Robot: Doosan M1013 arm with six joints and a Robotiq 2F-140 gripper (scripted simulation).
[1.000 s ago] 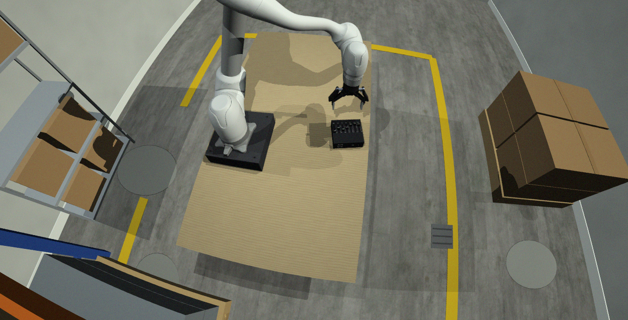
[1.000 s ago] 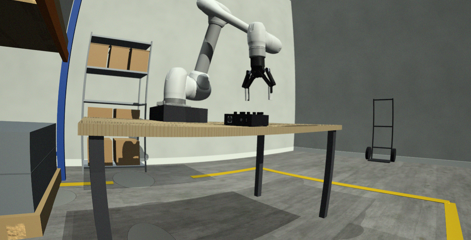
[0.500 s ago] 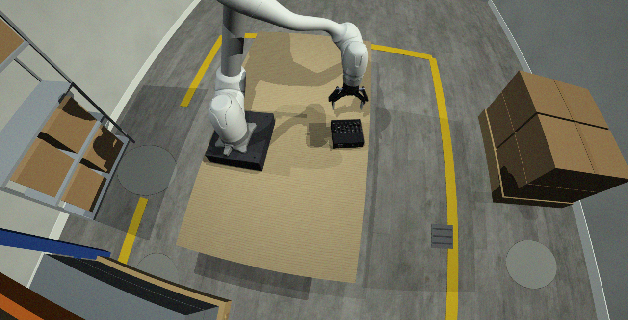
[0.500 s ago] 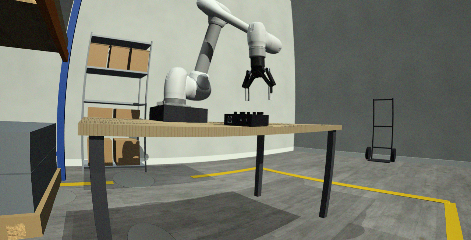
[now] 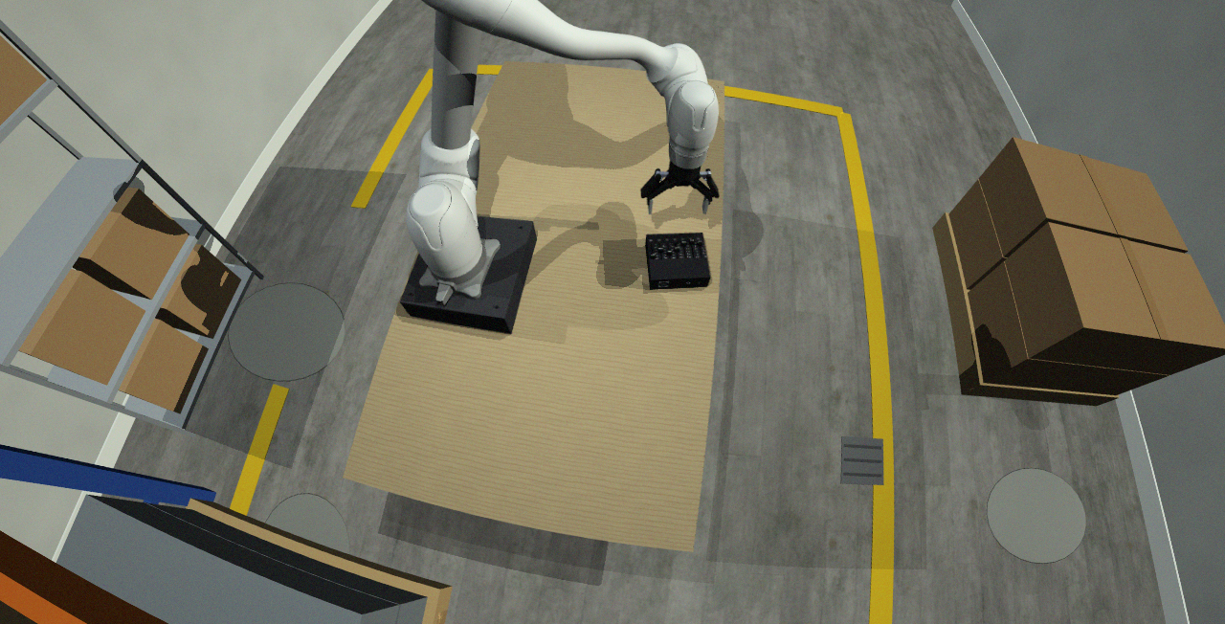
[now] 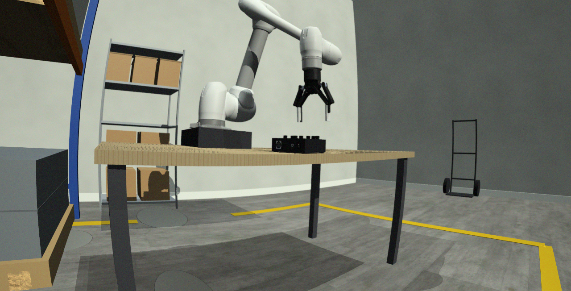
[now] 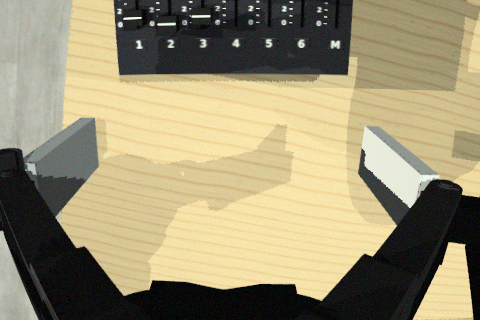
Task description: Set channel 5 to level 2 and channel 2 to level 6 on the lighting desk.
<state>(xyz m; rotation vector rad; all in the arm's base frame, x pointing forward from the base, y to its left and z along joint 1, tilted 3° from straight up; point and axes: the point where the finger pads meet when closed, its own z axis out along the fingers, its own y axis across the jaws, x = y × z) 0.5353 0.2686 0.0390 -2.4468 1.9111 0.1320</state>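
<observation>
The channel 2 fader cap is 8 cm below my hand, 6 cm ahead of it and 4 cm to the right of it. From my hand the other things lie so: fader 1 cap: 8 cm below, 8 cm ahead, 4 cm to the right; then fader 3 cap: 8 cm below, 5 cm to the right, 4 cm ahead; then fader 4 cap: 8 cm to the right, 8 cm below, 2 cm ahead.
</observation>
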